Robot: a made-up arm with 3 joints. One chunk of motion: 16 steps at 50 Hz.
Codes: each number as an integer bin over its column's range. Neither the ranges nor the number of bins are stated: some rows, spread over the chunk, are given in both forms.
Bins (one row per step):
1: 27 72 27 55 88 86
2: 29 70 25 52 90 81
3: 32 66 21 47 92 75
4: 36 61 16 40 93 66
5: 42 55 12 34 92 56
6: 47 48 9 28 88 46
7: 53 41 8 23 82 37
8: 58 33 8 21 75 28
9: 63 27 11 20 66 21
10: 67 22 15 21 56 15
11: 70 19 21 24 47 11
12: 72 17 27 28 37 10
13: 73 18 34 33 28 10
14: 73 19 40 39 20 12
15: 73 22 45 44 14 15
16: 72 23 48 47 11 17
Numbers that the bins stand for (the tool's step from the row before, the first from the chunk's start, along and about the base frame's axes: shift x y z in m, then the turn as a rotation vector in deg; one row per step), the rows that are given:
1: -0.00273 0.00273 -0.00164 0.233 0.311 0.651
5: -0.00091 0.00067 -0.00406 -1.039 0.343 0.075
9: 0.00164 -0.00273 -0.00422 -1.888 0.133 -0.597
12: 0.00273 -0.00394 -0.00164 -1.403 -0.101 -0.808
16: 0.00273 -0.00321 0.00176 -0.252 -0.311 -0.674
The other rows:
2: -0.00248 0.00248 -0.00196 0.052 0.327 0.555
3: -0.00212 0.00200 -0.00261 -0.252 0.343 0.439
4: -0.00164 0.00139 -0.00341 -0.676 0.352 0.267
6: -0.00030 -0.00018 -0.00455 -1.403 0.311 -0.117
7: 0.00042 -0.00103 -0.00471 -1.706 0.263 -0.290
8: 0.00103 -0.00200 -0.00471 -1.827 0.206 -0.463
10: 0.00212 -0.00333 -0.00358 -1.827 0.053 -0.712
11: 0.00248 -0.00370 -0.00261 -1.645 -0.020 -0.789
13: 0.00285 -0.00382 -0.00051 -1.100 -0.174 -0.808
14: 0.00285 -0.00370 0.00046 -0.736 -0.238 -0.770
15: 0.00285 -0.00333 0.00127 -0.433 -0.287 -0.712

